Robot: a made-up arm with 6 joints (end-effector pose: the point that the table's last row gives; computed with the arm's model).
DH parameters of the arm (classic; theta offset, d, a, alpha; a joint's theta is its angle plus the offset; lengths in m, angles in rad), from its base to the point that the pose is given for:
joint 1: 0 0.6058 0.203 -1.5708
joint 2: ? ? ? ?
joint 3: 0 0 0.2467 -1.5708
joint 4: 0 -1.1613 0 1.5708
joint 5: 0 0 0 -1.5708
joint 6: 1.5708 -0.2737 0 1.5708
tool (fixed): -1.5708 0 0 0
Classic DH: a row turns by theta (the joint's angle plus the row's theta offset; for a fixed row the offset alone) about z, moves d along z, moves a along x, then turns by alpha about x.
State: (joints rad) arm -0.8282 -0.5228 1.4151 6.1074 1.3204 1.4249
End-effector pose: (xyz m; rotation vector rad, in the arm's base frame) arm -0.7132 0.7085 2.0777 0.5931 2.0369 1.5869
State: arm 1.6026 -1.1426 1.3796 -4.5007 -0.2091 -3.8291
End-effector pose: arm 0.1078 -1.6404 1.4678 -1.3819 0.3691 -1.4363
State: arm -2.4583 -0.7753 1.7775 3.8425 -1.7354 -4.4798
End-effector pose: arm 1.1852 0.7404 1.2669 -2.2696 0.7858 0.8542
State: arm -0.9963 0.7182 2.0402 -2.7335 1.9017 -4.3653
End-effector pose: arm 0.3720 -0.7637 2.0880 1.2818 -0.3885 -1.5658
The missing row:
joint 2: -1.5708 0 0.5851 3.1416
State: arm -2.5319 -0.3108 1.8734 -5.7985 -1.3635 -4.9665
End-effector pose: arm 0.4900 0.4944 2.1529 0.8661 -1.2249 2.3325
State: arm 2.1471 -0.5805 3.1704 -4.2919 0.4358 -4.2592
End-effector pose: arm 0.5434 -1.0297 0.1248 -0.6125 1.0131 -1.0561
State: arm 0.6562 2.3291 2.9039 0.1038 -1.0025 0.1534
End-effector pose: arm 1.3748 1.0284 0.9294 -0.3576 0.3423 0.6017
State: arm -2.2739 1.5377 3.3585 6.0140 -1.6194 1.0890
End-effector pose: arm -0.2808 -0.4437 1.7416 -0.9119 1.0447 -1.8409
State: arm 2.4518 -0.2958 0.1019 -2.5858 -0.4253 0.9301
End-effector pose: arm -0.9638 0.7178 2.0277 -1.1292 -1.6719 -2.1164
